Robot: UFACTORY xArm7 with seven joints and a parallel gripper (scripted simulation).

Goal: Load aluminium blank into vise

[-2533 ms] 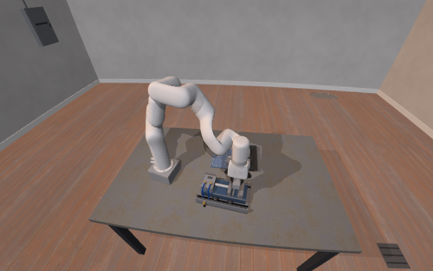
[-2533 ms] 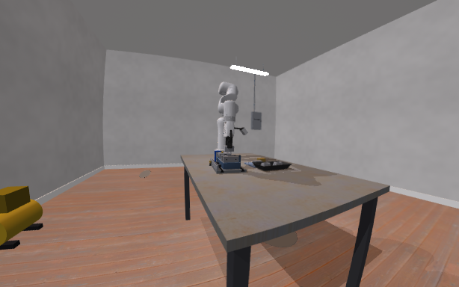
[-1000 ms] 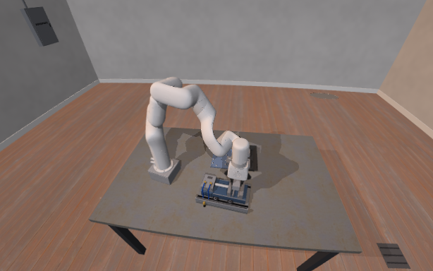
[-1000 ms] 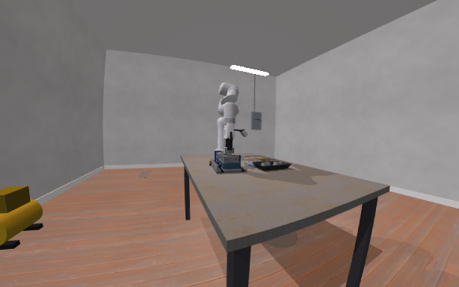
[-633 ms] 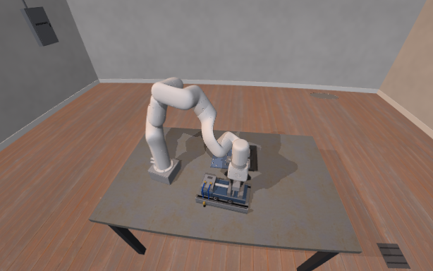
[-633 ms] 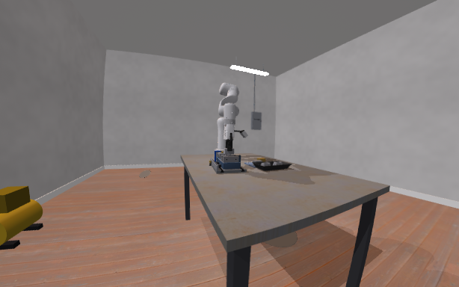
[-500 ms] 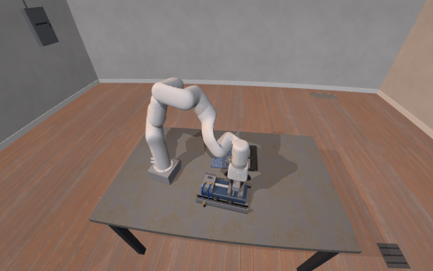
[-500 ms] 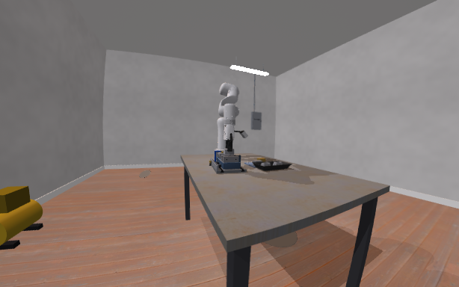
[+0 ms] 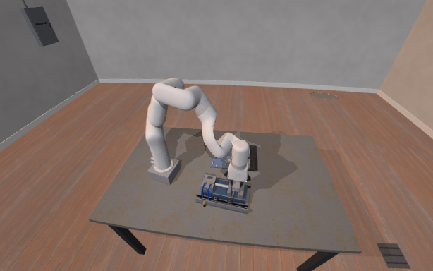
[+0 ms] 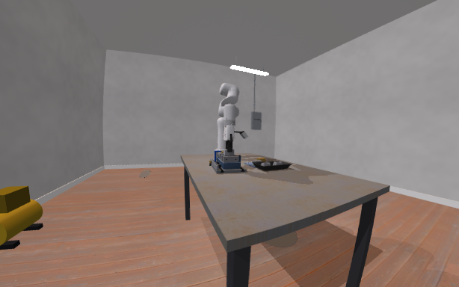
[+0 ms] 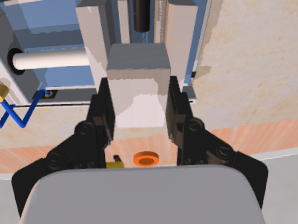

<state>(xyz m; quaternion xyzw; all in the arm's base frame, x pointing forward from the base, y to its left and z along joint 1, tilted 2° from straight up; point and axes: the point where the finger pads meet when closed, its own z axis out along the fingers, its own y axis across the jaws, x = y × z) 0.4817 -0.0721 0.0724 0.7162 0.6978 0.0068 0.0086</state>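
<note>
Right now the white piston rod is 9 cm behind my hand, 7 cm below it and 1 cm to the left of it. From my hand the other things lie so: brass blank (33 cm to the left, 18 cm behind, 12 cm below); vise (10 cm below, 7 cm behind, 1 cm to the left).
</note>
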